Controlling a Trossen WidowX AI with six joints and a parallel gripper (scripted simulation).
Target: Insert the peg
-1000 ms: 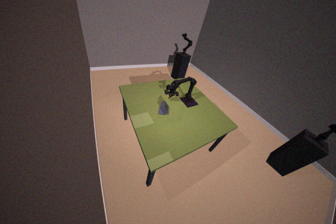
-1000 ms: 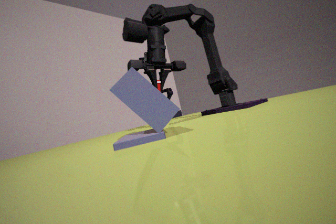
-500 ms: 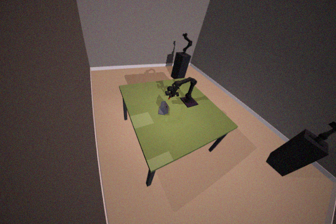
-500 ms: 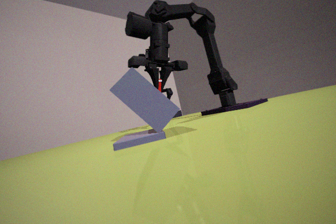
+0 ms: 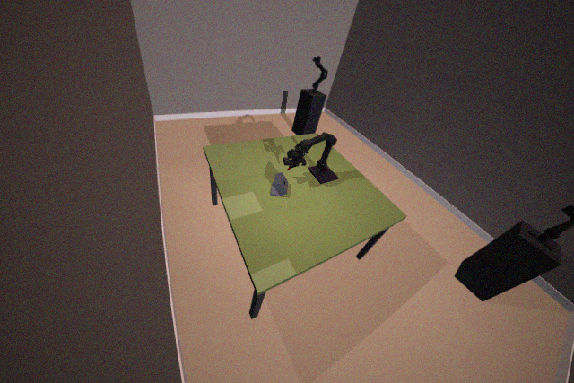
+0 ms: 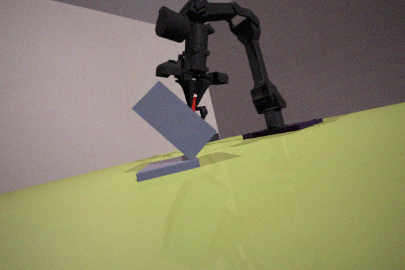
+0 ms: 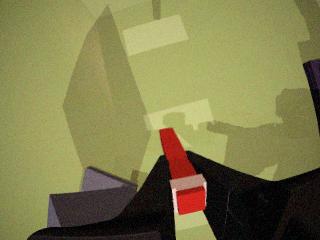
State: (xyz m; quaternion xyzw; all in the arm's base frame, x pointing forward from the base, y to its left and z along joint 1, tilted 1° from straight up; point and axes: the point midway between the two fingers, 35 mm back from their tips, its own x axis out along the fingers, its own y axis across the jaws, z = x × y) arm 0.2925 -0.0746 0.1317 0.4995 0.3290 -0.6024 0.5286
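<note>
Now: the grey-blue sloped panel 130 mm ahead of my gripper tip, 90 mm to the left of it and 50 mm below it. Round my gripper tip: red square peg: 20 mm above.
</note>
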